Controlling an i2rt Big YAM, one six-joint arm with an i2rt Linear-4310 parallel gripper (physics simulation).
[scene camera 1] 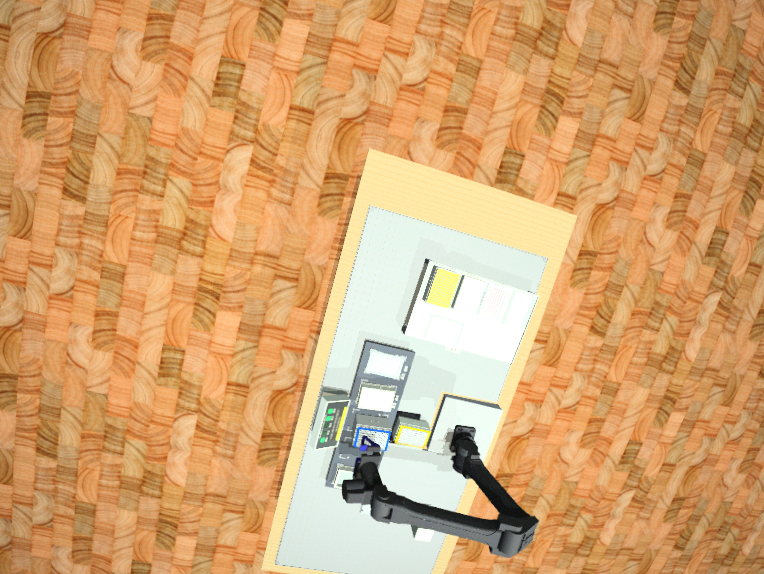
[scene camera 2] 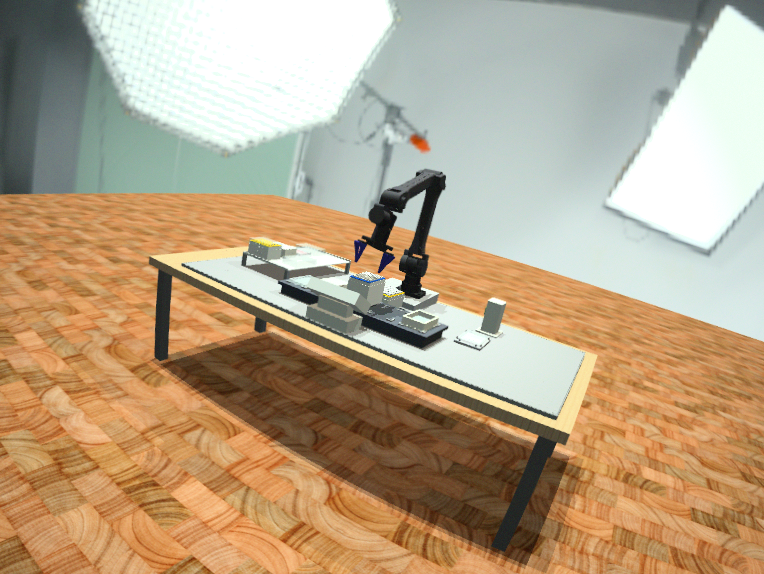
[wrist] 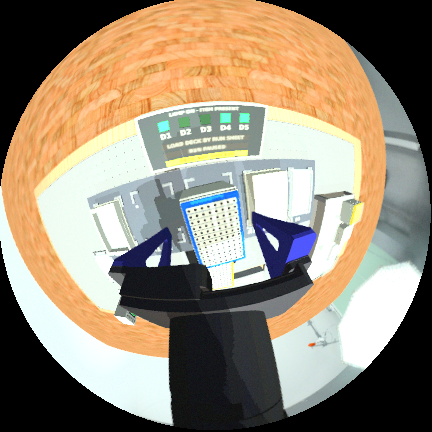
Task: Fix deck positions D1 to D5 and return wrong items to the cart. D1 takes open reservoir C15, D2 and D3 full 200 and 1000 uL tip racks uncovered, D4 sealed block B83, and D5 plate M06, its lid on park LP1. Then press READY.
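Places are measured from the arm's base along level axes (x ahead, y left, z up), in millimetres.
Pixels of known places: gripper, between the fingertips: (scene camera 1: pixel 361 447) (scene camera 2: pixel 367 267) (wrist: pixel 209 223); arm's base, origin of its link: (scene camera 1: pixel 462 438) (scene camera 2: pixel 410 293).
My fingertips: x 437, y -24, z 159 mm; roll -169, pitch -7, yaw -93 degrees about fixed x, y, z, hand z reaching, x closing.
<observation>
Ahead of a thing's pixels: the offset from my fingertips to its top centre. "*": to the spot under its first point.
A blue-rimmed, uncovered tip rack @(dx -42, dy -8, dz -37 mm) (scene camera 1: pixel 375 424) (scene camera 2: pixel 366 291) (wrist: pixel 212 225) stands upright near the middle of the dark deck (scene camera 2: pixel 443 332) (wrist: pixel 131 186), around D3; its exact seating is hidden. My gripper (scene camera 1: pixel 361 455) (scene camera 2: pixel 368 266) (wrist: pixel 209 223) is open and empty above it, one finger to each side in the wrist view. A yellow-rimmed rack @(dx -214, dy +11, dz -110 mm) (scene camera 1: pixel 411 435) (scene camera 2: pixel 393 296) (wrist: pixel 223 276) stands beside the deck, towards the arm base. An open reservoir @(dx -10, dy +230, dz -109 mm) (scene camera 1: pixel 343 476) (scene camera 2: pixel 420 320) (wrist: pixel 110 225) is at D1. A pale block @(dx -39, dy -139, dz -94 mm) (scene camera 1: pixel 377 398) (wrist: pixel 270 191) is at D4, a plate @(dx -52, dy -264, dz -126 mm) (scene camera 1: pixel 385 364) (wrist: pixel 300 190) at D5.
The status panel @(* dx +113, dy -41, dz -70 mm) (scene camera 1: pixel 331 422) (wrist: pixel 202 136) shows D1, D4 and D5 lit, D2 and D3 dark. The raised cart @(dx -339, dy -507, dz -122 mm) (scene camera 1: pixel 478 336) (scene camera 2: pixel 308 262) holds another yellow-topped rack @(dx -186, dy -594, dz -57 mm) (scene camera 1: pixel 443 287) (scene camera 2: pixel 264 248) (wrist: pixel 352 212). A button box @(dx -338, dy +420, dz -58 mm) (scene camera 2: pixel 493 316) (wrist: pixel 126 316) stands beyond the low white park @(* dx -128, dy +400, dz -170 mm) (scene camera 2: pixel 472 339).
</observation>
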